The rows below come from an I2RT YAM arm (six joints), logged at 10 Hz.
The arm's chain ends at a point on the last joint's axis. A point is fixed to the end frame.
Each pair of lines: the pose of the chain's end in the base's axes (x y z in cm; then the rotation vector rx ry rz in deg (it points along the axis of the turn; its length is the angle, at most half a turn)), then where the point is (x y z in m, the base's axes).
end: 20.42, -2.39, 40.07, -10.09, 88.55, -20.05
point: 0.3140 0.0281 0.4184
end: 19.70, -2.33, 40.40, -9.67, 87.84, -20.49
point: 0.3069 0.0278 0.4231
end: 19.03, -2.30, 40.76, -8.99, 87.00, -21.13
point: 0.3005 0.0268 0.4284
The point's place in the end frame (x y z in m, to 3 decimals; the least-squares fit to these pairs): -0.035 0.055 0.104
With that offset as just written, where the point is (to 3 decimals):
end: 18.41, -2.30, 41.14, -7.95, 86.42, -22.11
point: 0.295 0.025 0.434
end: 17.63, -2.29, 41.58, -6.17, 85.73, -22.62
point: 0.288 0.022 0.441
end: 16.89, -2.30, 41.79, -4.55, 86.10, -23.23
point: 0.282 0.019 0.443
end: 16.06, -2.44, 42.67, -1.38, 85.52, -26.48
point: 0.276 0.009 0.454
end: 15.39, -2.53, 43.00, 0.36, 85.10, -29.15
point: 0.270 0.003 0.458
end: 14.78, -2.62, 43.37, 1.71, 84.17, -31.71
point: 0.265 -0.003 0.463
